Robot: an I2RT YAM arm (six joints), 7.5 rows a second.
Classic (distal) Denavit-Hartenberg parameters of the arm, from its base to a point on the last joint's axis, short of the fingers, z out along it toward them. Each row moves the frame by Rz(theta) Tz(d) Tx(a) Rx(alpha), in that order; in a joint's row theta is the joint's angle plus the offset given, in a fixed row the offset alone. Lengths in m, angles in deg.
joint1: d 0.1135; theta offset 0; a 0.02; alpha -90
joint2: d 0; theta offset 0; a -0.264; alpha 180
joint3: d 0; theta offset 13.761; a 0.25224; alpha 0
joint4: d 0; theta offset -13.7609; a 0.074; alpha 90
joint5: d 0; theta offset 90; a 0; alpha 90
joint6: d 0.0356; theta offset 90; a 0; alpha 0
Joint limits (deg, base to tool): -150..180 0..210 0..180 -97..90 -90..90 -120..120
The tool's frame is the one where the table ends.
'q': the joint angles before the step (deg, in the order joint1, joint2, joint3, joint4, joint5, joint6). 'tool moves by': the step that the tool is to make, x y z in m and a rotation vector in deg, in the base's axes. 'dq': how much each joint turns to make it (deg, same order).
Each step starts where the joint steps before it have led.
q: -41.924, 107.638, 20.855, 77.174, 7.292, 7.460
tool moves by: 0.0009, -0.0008, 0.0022, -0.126, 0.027, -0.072
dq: 0.014, -0.611, 0.311, -0.846, 0.104, -0.097
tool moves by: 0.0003, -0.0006, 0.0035, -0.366, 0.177, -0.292
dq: -0.007, -1.074, 0.207, -1.124, 0.346, -0.341
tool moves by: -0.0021, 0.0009, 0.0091, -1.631, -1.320, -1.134
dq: -0.003, -2.172, -0.471, 0.396, 1.167, -0.166
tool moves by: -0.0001, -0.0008, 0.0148, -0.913, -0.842, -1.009
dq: -0.009, -4.289, 0.570, -3.623, 1.007, 0.000
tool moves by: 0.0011, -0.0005, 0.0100, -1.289, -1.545, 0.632
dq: -0.006, -1.938, 0.504, -0.434, -0.642, 0.017
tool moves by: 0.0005, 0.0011, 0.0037, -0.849, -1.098, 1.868
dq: 0.001, -0.473, -0.092, 1.005, -1.870, -0.007
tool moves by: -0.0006, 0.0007, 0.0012, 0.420, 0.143, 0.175
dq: 0.001, -0.809, -0.079, -1.144, -0.184, 0.210
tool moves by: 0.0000, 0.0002, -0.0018, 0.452, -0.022, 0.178
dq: 0.006, 0.363, -0.098, 0.133, -0.191, 0.343
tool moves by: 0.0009, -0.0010, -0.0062, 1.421, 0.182, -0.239
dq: -0.008, 1.554, 0.115, 0.236, 0.165, 0.957
